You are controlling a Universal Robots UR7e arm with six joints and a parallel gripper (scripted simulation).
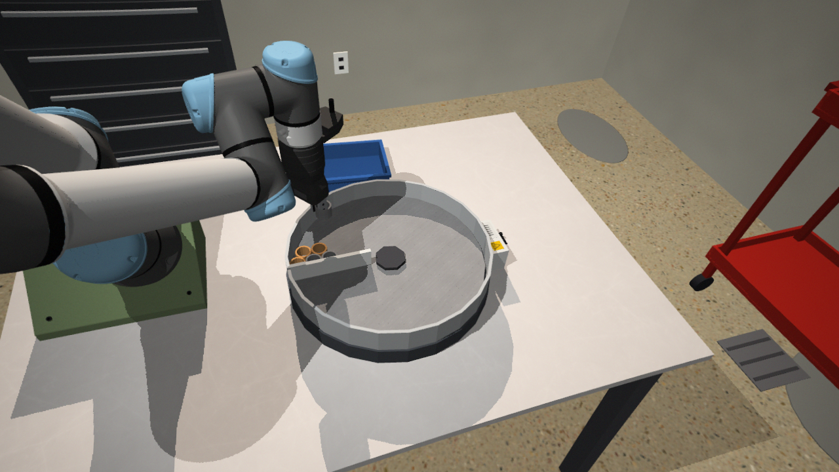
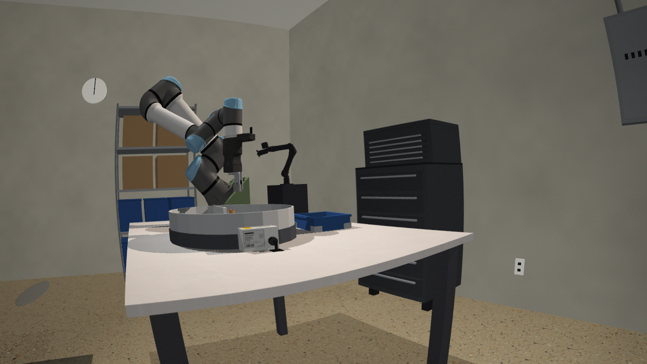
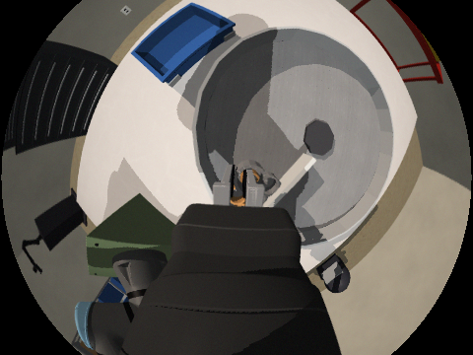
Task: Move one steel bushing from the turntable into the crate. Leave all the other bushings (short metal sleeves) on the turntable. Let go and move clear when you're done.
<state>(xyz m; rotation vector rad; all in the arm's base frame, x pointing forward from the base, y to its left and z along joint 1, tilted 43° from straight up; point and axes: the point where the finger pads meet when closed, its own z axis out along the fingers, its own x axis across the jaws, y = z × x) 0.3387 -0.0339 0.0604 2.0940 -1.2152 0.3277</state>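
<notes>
My gripper is now 26 cm to the right of the blue crate, 15 cm short of it and 14 cm above it. From my hand the other things lie so: round grey turntable 12 cm below, 12 cm ahead, 9 cm to the right.
</notes>
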